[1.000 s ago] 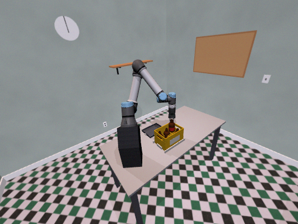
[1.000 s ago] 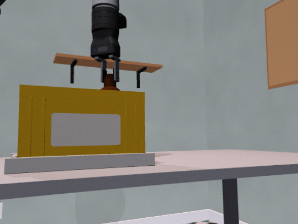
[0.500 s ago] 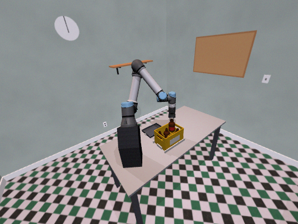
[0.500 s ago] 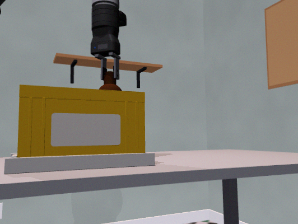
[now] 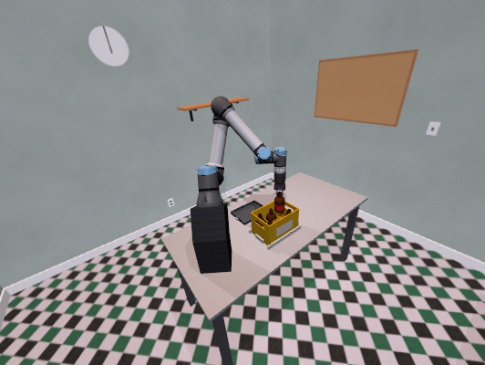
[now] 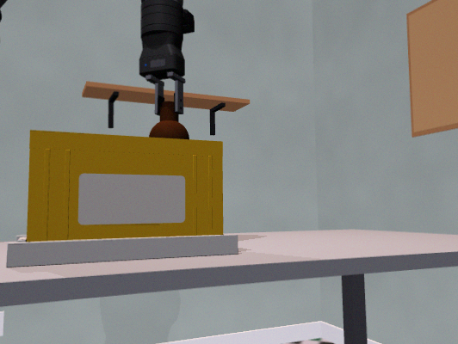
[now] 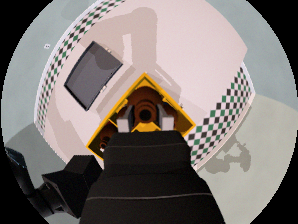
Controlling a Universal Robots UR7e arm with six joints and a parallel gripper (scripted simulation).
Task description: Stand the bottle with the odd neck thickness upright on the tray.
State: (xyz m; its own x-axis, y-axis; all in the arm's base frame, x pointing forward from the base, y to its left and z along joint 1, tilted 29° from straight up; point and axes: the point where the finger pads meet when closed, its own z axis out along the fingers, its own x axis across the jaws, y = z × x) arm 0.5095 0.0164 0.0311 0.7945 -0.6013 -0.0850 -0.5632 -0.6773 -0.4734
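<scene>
The brown bottle lies 7 cm below my hand. The rest, counted from my hand: dark tray: 13 cm behind, 22 cm to the left, 25 cm below; crate: 8 cm behind, 6 cm to the right, 18 cm below.
</scene>
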